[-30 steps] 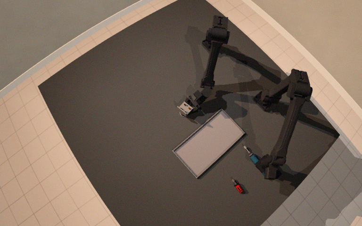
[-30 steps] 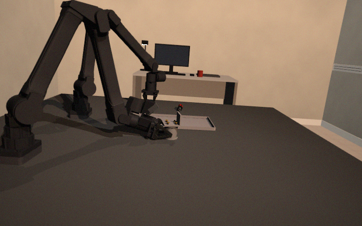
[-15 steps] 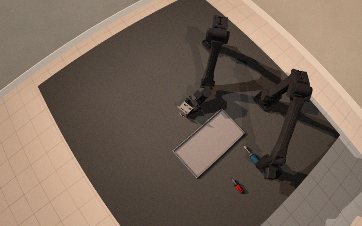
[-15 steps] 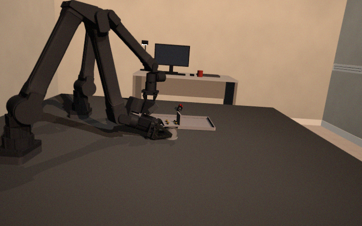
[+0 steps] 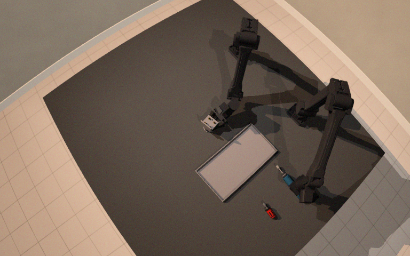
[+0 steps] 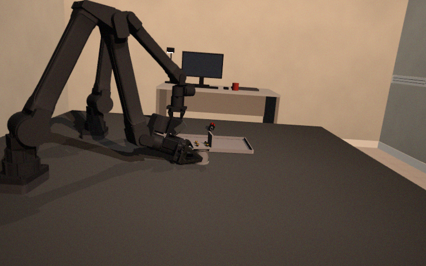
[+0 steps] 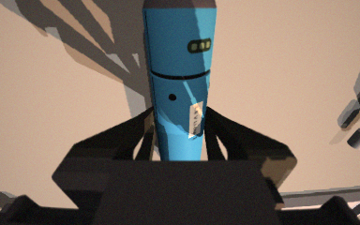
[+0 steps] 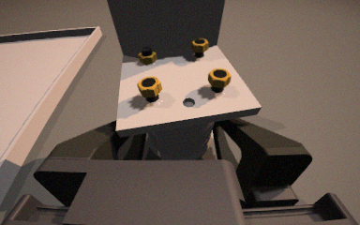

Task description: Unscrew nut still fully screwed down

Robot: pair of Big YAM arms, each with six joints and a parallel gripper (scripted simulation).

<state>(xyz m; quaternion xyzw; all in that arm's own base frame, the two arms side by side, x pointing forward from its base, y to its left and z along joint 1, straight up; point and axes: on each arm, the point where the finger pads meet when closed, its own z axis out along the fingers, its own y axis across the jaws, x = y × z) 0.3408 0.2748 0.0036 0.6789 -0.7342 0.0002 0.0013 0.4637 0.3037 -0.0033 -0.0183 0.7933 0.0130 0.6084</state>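
My right hand is 1 cm below the joint module. Round my right hand: shallow grey tray 25 cm to the left, 2 cm below; then nut 2 cm ahead, 2 cm to the left, 5 cm above; then grey bracket 5 cm above.
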